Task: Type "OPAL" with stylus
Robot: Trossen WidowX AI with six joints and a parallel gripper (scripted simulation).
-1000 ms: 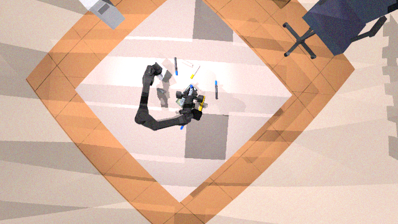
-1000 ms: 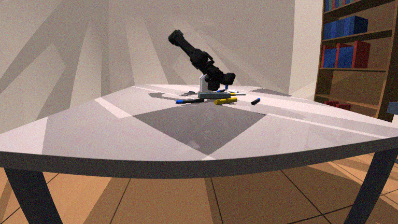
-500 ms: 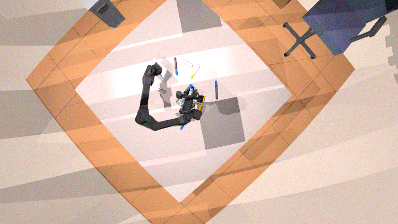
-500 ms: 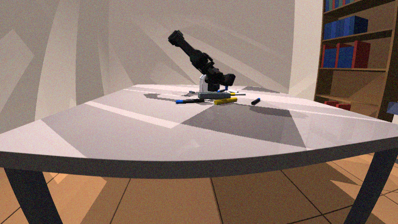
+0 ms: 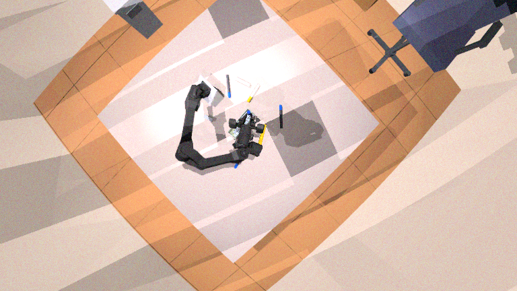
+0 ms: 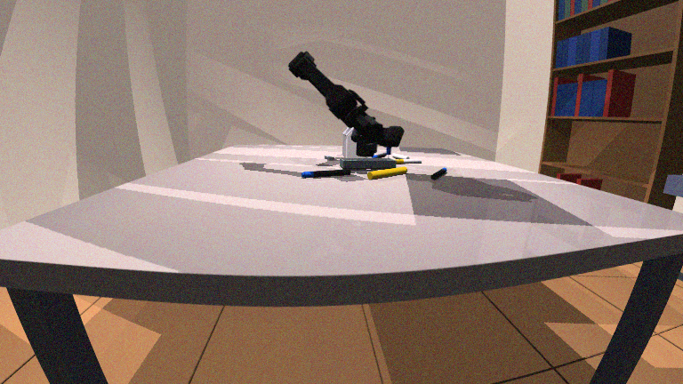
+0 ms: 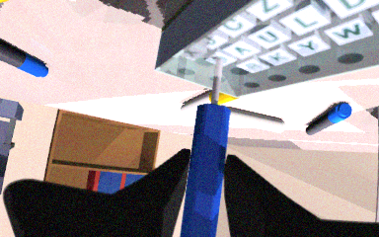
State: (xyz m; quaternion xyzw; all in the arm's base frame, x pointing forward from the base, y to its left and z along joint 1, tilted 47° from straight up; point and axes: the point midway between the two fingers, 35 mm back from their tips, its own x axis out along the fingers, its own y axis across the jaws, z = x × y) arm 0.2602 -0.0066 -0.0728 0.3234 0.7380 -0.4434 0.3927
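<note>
The yellow-tipped pen is 90 mm to the left of my gripper tip, 70 mm behind it and 60 mm below it. Round my gripper tip: blue stylus (10 mm below); then yellow marker (140 mm ahead, 60 mm below, 40 mm to the right).
</note>
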